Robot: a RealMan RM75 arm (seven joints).
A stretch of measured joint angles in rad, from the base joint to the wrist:
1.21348, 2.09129, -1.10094, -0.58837, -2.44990, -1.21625, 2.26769
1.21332, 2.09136, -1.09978, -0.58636, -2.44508, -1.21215, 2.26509
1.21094, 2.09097, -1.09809, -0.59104, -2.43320, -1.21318, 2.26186
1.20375, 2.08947, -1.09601, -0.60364, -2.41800, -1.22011, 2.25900
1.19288, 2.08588, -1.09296, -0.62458, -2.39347, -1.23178, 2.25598
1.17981, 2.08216, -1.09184, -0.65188, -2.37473, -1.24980, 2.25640
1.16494, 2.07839, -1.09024, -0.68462, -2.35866, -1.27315, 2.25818
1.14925, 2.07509, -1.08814, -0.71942, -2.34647, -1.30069, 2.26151
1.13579, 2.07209, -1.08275, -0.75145, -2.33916, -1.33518, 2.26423
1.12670, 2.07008, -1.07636, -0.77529, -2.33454, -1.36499, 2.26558
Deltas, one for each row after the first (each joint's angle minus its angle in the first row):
-0.00016, 0.00007, 0.00116, 0.00201, 0.00482, 0.00410, -0.00260
-0.00254, -0.00032, 0.00285, -0.00267, 0.01670, 0.00307, -0.00583
-0.00973, -0.00182, 0.00493, -0.01527, 0.03190, -0.00386, -0.00869
-0.02060, -0.00541, 0.00798, -0.03621, 0.05643, -0.01553, -0.01171
-0.03367, -0.00913, 0.00910, -0.06351, 0.07517, -0.03355, -0.01129
-0.04854, -0.01290, 0.01070, -0.09625, 0.09124, -0.05690, -0.00951
-0.06423, -0.01620, 0.01280, -0.13105, 0.10343, -0.08444, -0.00618
-0.07769, -0.01920, 0.01819, -0.16308, 0.11074, -0.11893, -0.00346
-0.08678, -0.02121, 0.02458, -0.18692, 0.11536, -0.14874, -0.00211

